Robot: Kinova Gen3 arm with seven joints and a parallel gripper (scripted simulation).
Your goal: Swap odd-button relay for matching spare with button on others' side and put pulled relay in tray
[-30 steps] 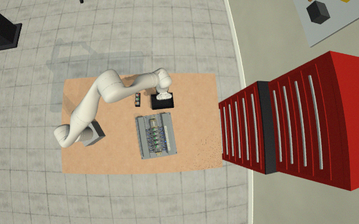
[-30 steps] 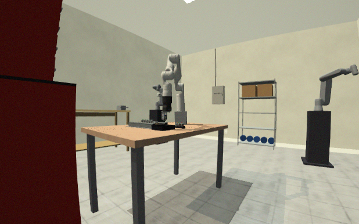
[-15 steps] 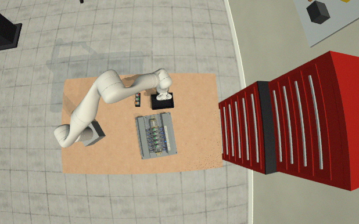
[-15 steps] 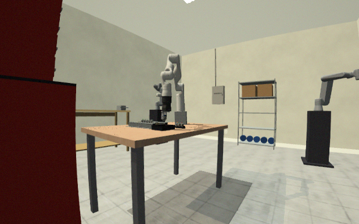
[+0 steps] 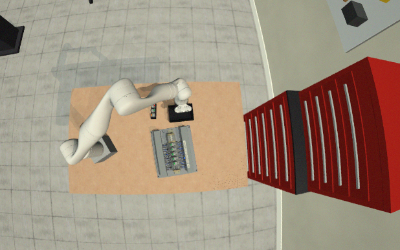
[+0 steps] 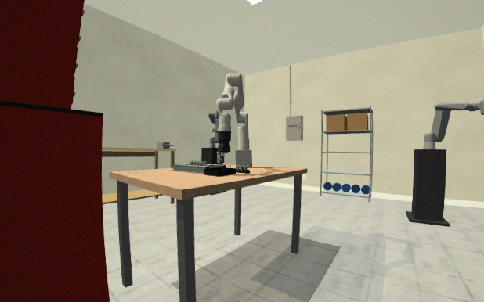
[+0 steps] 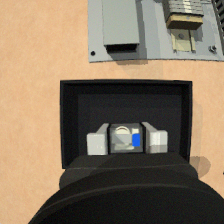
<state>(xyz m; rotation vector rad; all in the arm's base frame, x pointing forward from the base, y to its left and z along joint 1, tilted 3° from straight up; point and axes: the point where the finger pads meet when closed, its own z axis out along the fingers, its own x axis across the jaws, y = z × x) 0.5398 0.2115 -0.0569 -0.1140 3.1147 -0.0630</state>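
The black tray is 7 cm below my hand. The rest, counted from my hand: small black spare holder: 19 cm behind, 2 cm to the left, 8 cm below.
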